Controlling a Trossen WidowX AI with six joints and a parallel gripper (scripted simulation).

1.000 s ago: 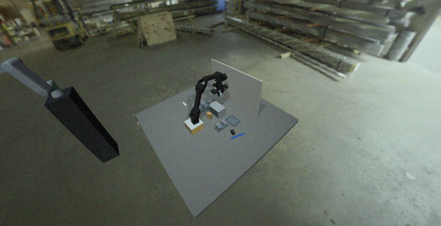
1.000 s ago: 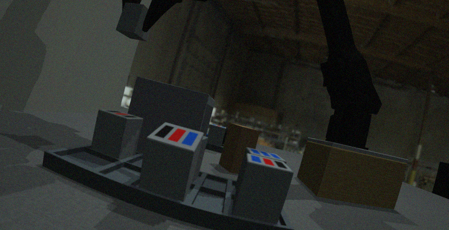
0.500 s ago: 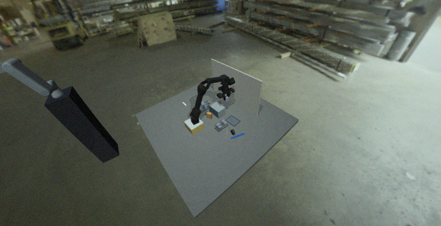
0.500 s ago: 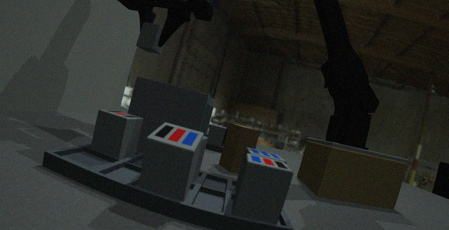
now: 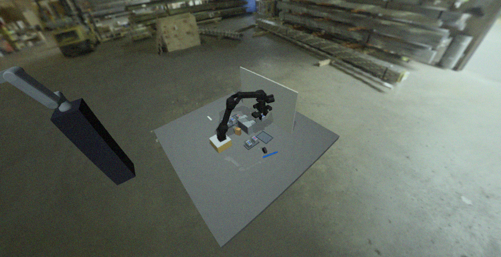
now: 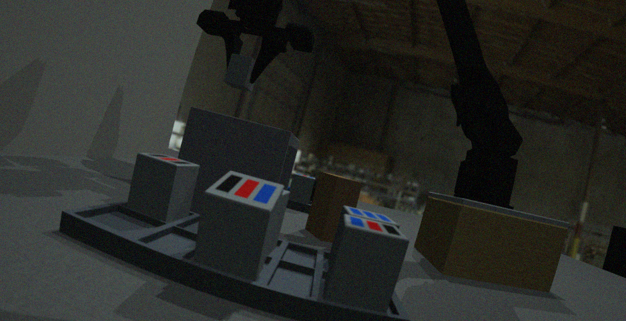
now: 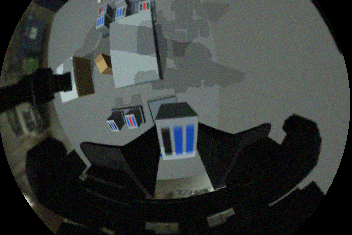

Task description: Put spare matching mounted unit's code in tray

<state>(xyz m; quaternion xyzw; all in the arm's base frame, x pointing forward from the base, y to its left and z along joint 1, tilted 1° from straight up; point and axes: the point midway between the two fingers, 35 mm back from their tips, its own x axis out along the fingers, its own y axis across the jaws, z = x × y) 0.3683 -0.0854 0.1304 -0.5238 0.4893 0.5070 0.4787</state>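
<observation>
Right now my gripper tip is 2 cm past the grey tray, 7 cm to the left of it and 17 cm above it. From my gripper tip the other things lie so: grey mounted unit 9 cm behind, 14 cm to the left, 12 cm below; then grey spare block 2 cm above; then white panel 16 cm ahead, 16 cm to the left, 6 cm above.
</observation>
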